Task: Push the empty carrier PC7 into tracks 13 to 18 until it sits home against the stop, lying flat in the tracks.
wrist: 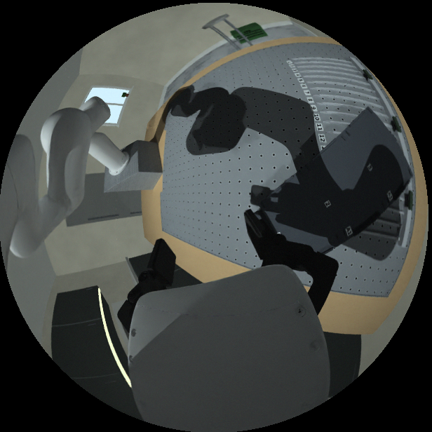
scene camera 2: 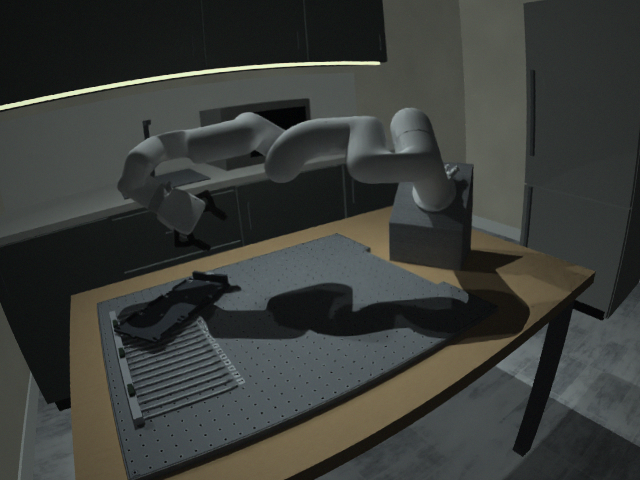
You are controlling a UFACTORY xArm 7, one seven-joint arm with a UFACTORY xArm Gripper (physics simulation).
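Frame: origin at the arm's base, x right, y ahead, z up, level; centimetres.
Seen in the pictures: gripper, between the fingertips: (scene camera 2: 217,233); arm's base, origin of its link: (scene camera 2: 434,191).
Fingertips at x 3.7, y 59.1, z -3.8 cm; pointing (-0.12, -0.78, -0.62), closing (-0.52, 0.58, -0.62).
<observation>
Offsets run from my fingertips to a thing's top centre. "spot": to the spot under its first point. Level surfaces: height alone.
The dark carrier PC7 @(dx -11.2, dy +13.3, dz -11.0 cm) (scene camera 2: 170,310) (wrist: 350,155) lies skewed across the far-side tracks, with an upright block at its robot-side end. Its outer corner overlaps the pale stop rail @(spot: dx -36.4, dy +22.2, dz -12.6 cm) (scene camera 2: 127,373) (wrist: 383,100) in the scene view; whether it rests on the rail or lies flat is unclear. The ribbed tracks @(spot: dx -38.4, dy +12.1, dz -14.2 cm) (scene camera 2: 178,379) (wrist: 335,85) show beside it; in the wrist view the labels of tracks 13 to 18 are hidden by the carrier and shadow. My gripper (scene camera 2: 215,230) (wrist: 205,235) is open and empty, above and apart from the carrier's block end.
The perforated grey board @(dz -14.1 cm) (scene camera 2: 310,356) (wrist: 215,190) lies on the wooden table @(dz -15.4 cm) (scene camera 2: 361,418) (wrist: 350,312). Dark clips @(spot: dx -42.4, dy +20.4, dz -12.0 cm) (scene camera 2: 131,389) (wrist: 409,200) stand along the stop rail. The arm's grey pedestal (scene camera 2: 426,240) (wrist: 132,170) stands at the table's other end. Arm shadow covers part of the board and carrier.
</observation>
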